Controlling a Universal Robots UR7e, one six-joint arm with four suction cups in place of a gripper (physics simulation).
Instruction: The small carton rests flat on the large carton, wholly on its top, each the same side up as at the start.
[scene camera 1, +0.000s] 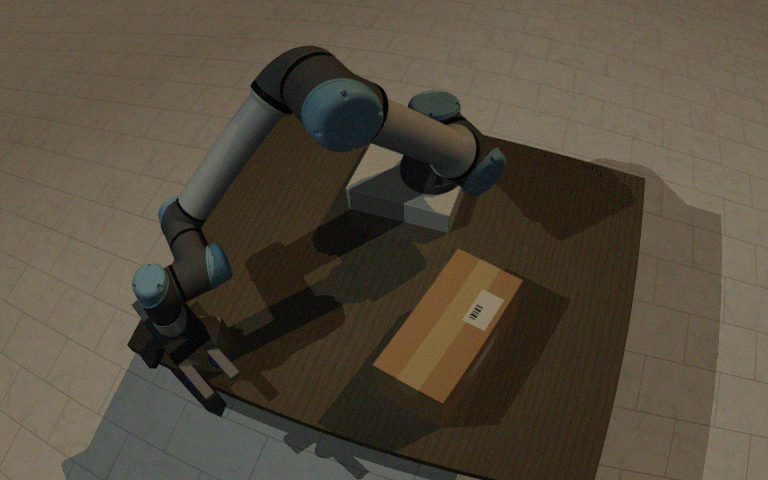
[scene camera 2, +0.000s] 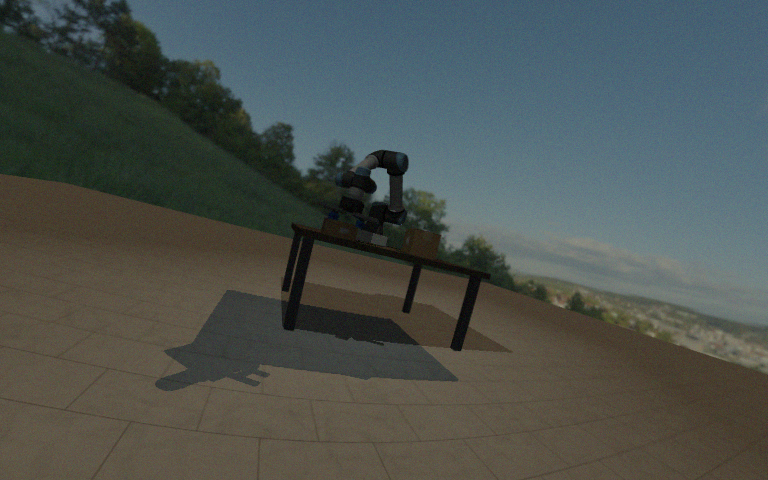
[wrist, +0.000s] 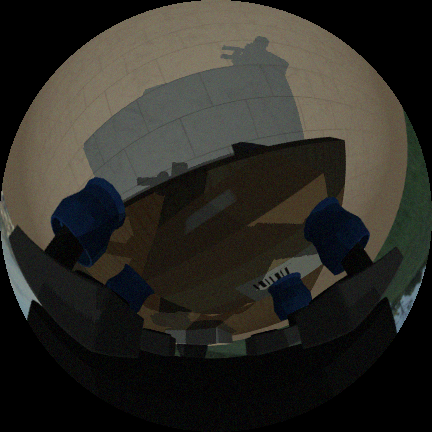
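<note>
The large carton stands on the table, orange-brown with a lighter tape strip and a white barcode label on top. The small carton rests on the table near its left end, flat as far as I can see; its top carries a tape strip and a white barcode label. In scene camera 1 it is mostly hidden under the gripper. My gripper has its blue suction cups down at the small carton's top and is shut on it. Exact cup contact is hard to see in the dim light.
The wooden table bears both cartons. The arm's pale base block stands near the table's back, behind and between the cartons. The small carton is close to the table's edge. Dark arm shadows lie across the table top.
</note>
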